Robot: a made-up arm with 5 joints.
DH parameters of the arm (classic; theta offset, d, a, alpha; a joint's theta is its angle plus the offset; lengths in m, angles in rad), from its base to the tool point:
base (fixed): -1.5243 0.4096 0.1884 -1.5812
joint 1: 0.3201 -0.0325 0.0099 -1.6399
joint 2: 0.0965 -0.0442 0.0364 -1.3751
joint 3: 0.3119 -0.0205 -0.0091 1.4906
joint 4: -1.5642 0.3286 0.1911 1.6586
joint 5: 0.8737 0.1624 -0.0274 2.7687
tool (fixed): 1.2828 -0.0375 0 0
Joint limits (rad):
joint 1: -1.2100..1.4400
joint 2: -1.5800..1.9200
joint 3: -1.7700..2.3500
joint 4: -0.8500..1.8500
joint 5: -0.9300..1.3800
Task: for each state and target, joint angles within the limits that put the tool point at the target. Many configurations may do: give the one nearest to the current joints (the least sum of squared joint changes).
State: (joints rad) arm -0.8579 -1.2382 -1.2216 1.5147 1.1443
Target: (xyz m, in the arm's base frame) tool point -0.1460 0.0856 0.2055
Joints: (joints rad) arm -0.7551 -1.3120 -1.4855 1.0300 1.3800
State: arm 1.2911 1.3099 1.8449 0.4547 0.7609
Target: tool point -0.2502 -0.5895 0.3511
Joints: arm 0.7546 1.4235 2.2613 0.4662 1.3265
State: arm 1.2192 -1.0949 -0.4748 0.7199 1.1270
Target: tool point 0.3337 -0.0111 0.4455
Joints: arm 1.2839 -0.8965 0.1514 1.1215 0.9912
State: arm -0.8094 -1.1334 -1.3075 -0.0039 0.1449
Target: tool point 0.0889 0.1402 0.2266
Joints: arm -1.2100 -0.3301 -1.6662 0.3573 -0.5790
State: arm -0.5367 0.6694 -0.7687 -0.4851 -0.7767
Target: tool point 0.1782 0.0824 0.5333
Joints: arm 0.1441 0.5351 -1.0982 -0.7227 -0.4149
